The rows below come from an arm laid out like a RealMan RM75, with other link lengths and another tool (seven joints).
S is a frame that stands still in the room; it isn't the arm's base.
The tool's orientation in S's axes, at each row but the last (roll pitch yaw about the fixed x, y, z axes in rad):
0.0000 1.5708 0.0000
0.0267 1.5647 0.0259
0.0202 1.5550 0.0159
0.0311 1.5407 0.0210
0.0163 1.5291 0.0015
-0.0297 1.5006 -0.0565
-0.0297 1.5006 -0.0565
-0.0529 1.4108 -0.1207
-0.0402 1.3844 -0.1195
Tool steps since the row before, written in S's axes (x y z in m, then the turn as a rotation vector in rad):
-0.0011 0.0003 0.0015 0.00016 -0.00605 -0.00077
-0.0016 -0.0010 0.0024 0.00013 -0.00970 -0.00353
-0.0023 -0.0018 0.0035 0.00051 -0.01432 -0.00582
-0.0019 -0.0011 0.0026 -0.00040 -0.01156 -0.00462
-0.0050 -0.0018 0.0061 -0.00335 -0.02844 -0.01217
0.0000 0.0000 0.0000 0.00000 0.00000 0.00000
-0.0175 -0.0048 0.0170 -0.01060 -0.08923 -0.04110
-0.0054 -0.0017 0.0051 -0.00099 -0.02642 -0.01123
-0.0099 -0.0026 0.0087 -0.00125 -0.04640 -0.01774
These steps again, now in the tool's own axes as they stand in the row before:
-0.0015 0.0003 -0.0011 0.00077 -0.00605 0.00016
-0.0024 -0.0010 -0.0016 0.00353 -0.00970 0.00012
-0.0035 -0.0018 -0.0022 0.00582 -0.01432 0.00048
-0.0027 -0.0011 -0.0018 0.00460 -0.01157 -0.00042
-0.0063 -0.0019 -0.0047 0.01202 -0.02849 -0.00343
0.0000 0.0000 0.0000 0.00000 0.00000 0.00000
-0.0182 -0.0053 -0.0161 0.04061 -0.08940 -0.01107
-0.0059 -0.0021 -0.0044 0.01144 -0.02633 -0.00101
-0.0103 -0.0034 -0.0079 0.01823 -0.04622 -0.00093

